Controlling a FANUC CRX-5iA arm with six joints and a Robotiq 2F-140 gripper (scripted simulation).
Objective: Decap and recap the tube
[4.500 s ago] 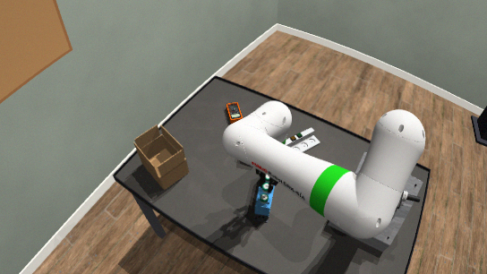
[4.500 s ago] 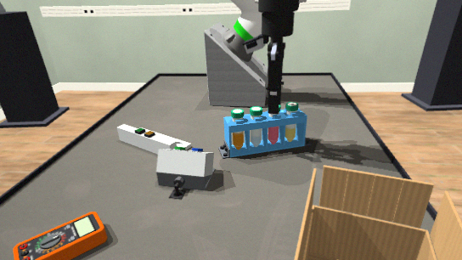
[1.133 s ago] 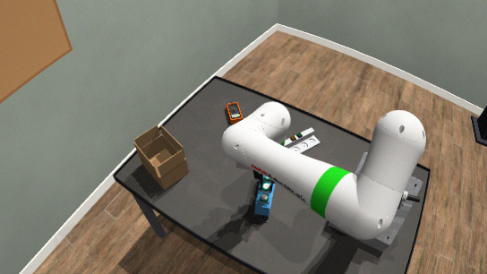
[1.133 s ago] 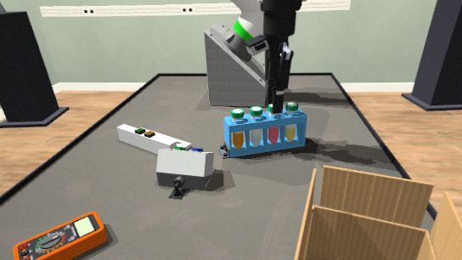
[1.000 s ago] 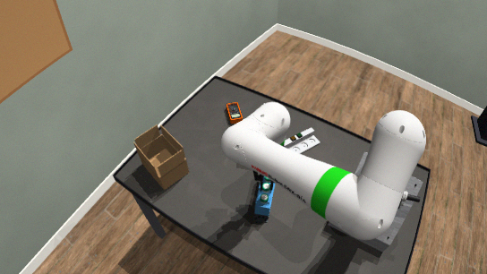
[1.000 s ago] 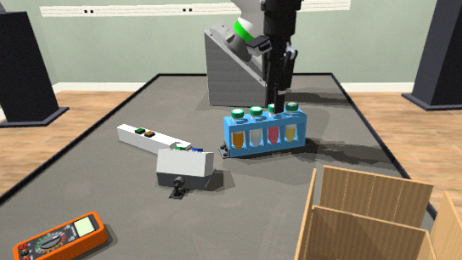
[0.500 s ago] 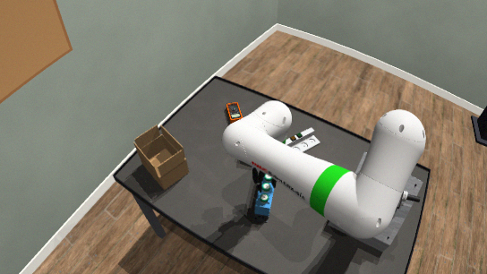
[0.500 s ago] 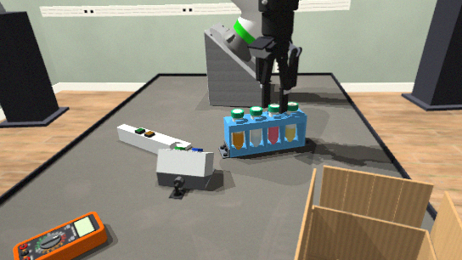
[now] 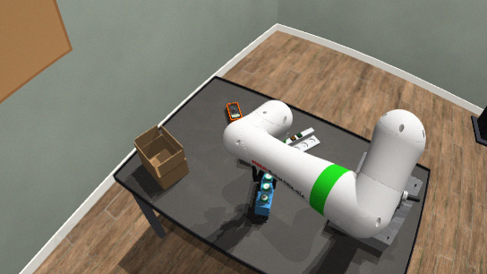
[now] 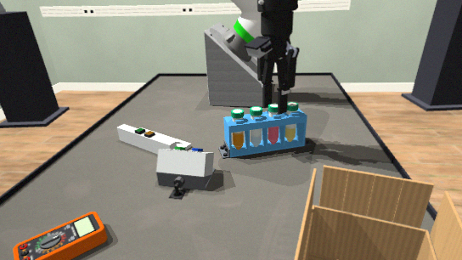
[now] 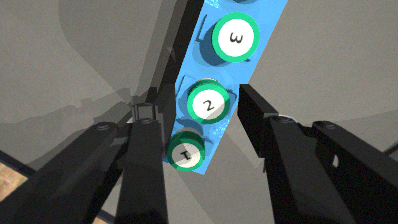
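My hand is 30 mm above the cap 2. Also, from my hand: cap 1: 50 mm to the left, 30 mm below, 10 mm behind; cap 4: 100 mm to the right, 30 mm below, 20 mm ahead; cap 3: 50 mm to the right, 30 mm below, 10 mm ahead.
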